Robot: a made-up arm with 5 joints. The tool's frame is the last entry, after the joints. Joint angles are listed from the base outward. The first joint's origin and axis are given. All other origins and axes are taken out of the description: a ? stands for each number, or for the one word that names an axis. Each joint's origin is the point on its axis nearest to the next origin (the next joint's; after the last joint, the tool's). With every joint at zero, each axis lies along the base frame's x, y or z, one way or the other. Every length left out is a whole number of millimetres.
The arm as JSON. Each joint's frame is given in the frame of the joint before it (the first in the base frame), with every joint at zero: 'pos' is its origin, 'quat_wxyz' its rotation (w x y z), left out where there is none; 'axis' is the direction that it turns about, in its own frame. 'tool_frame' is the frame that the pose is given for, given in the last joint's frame.
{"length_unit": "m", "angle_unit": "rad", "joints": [
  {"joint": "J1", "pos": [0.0, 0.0, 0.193], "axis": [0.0, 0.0, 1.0]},
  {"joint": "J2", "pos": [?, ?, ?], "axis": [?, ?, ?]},
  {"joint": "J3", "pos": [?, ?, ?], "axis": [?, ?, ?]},
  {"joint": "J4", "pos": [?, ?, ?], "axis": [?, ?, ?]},
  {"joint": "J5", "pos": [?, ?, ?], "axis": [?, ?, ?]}
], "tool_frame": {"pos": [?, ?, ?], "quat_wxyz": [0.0, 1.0, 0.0, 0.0]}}
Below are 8 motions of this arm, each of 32 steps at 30 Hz.
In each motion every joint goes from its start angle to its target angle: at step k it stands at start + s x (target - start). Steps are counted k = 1, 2, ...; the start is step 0. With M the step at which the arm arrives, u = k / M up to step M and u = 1 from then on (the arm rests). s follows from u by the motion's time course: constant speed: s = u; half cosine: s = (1 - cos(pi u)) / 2; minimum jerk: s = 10 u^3 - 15 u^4 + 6 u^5.
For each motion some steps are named. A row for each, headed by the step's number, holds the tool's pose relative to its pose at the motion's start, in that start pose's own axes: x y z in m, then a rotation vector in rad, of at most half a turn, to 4 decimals.
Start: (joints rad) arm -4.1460 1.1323 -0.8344 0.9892 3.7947
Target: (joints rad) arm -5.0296 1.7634 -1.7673 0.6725 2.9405
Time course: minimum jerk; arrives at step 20
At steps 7, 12, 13, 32:
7: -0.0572 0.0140 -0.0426 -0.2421 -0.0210 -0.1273
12: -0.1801 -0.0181 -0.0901 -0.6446 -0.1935 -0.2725
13: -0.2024 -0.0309 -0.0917 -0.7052 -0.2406 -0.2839
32: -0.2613 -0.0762 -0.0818 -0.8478 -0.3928 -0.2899

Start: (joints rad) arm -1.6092 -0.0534 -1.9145 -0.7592 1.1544
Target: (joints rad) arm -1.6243 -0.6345 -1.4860 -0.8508 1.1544
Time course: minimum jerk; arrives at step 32
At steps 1, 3, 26, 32:
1: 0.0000 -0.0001 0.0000 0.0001 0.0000 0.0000
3: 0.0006 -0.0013 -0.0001 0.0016 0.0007 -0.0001
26: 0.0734 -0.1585 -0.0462 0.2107 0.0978 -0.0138
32: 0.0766 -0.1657 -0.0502 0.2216 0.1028 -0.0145

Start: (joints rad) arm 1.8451 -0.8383 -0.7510 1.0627 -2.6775
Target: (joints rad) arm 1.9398 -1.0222 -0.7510 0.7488 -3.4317
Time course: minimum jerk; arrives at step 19
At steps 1, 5, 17, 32:
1: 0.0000 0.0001 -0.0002 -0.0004 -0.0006 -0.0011
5: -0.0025 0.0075 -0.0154 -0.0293 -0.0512 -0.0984
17: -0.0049 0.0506 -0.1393 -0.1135 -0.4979 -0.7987
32: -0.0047 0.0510 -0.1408 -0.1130 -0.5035 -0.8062

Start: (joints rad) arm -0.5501 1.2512 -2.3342 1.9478 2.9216
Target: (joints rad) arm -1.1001 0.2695 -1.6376 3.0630 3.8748
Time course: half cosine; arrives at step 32
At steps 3, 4, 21, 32:
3: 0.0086 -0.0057 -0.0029 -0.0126 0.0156 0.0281
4: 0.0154 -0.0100 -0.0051 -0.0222 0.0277 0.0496
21: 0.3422 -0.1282 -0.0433 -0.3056 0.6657 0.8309
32: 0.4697 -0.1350 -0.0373 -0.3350 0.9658 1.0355

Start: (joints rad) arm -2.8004 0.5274 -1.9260 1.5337 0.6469
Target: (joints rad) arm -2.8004 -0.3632 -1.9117 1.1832 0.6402
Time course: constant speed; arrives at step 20
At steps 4, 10, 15, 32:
4: -0.0215 0.0162 -0.1246 0.1478 0.1959 -0.0013
10: -0.0886 0.0669 -0.3002 0.3689 0.4901 -0.0032
15: -0.1743 0.1317 -0.4263 0.5527 0.7356 -0.0047
32: -0.2830 0.2137 -0.5255 0.7361 0.9814 -0.0058

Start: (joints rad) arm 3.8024 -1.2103 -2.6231 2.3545 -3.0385
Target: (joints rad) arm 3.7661 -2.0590 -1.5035 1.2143 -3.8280
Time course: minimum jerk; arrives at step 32
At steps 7, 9, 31, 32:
7: -0.0048 0.0016 -0.0055 -0.0021 -0.0638 -0.0577
9: -0.0084 0.0031 -0.0101 -0.0008 -0.1211 -0.1096
31: -0.0039 0.0170 -0.0298 0.2909 -0.8434 -0.7504
32: -0.0039 0.0170 -0.0298 0.2911 -0.8437 -0.7506

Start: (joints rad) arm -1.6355 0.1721 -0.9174 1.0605 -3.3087
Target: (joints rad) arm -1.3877 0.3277 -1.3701 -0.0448 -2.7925
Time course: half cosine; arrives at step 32
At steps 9, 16, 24, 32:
9: -0.0421 0.0194 -0.0526 0.0391 -0.2535 0.0492
16: -0.0913 0.0662 -0.1559 0.0222 -0.6999 0.1211
24: -0.1036 0.1317 -0.2758 -0.1260 -1.1863 0.1715
32: -0.0952 0.1602 -0.3228 -0.2273 -1.3776 0.1802

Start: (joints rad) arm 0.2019 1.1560 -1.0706 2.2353 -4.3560
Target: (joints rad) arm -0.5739 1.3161 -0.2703 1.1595 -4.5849
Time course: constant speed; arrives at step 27
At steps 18, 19, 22, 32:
18: -0.1530 -0.1240 0.2197 -0.0362 -0.3995 -0.4883
19: -0.1656 -0.1211 0.2318 -0.0369 -0.4228 -0.5143
22: -0.2039 -0.1058 0.2663 -0.0380 -0.4934 -0.5915
32: -0.2655 -0.0596 0.3165 -0.0372 -0.6135 -0.7171

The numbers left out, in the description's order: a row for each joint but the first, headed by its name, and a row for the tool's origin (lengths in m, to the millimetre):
J2: xyz 0.0 0.0 0.0, axis 0.0 1.0 0.0
J3: xyz 0.034 0.0 0.183, axis 0.0 1.0 0.0
J4: xyz 0.109 0.0 -0.482, axis 0.0 1.0 0.0
J5: xyz 0.092 0.0 -0.117, axis 0.0 0.0 -1.0
tool: xyz 0.0 0.0 0.0

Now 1 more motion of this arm.
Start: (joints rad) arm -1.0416 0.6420 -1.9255 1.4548 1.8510
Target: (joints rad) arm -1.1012 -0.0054 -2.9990 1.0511 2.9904
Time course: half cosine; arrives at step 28
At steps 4, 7, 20, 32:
4: 0.0018 -0.0013 -0.0555 0.1001 -0.0323 0.0593
7: 0.0093 0.0095 -0.1647 0.2911 -0.1109 0.1743
20: 0.1624 0.5134 -0.7033 1.3350 -1.1764 0.7192
32: 0.2166 0.7386 -0.7207 1.5021 -1.6208 0.7040

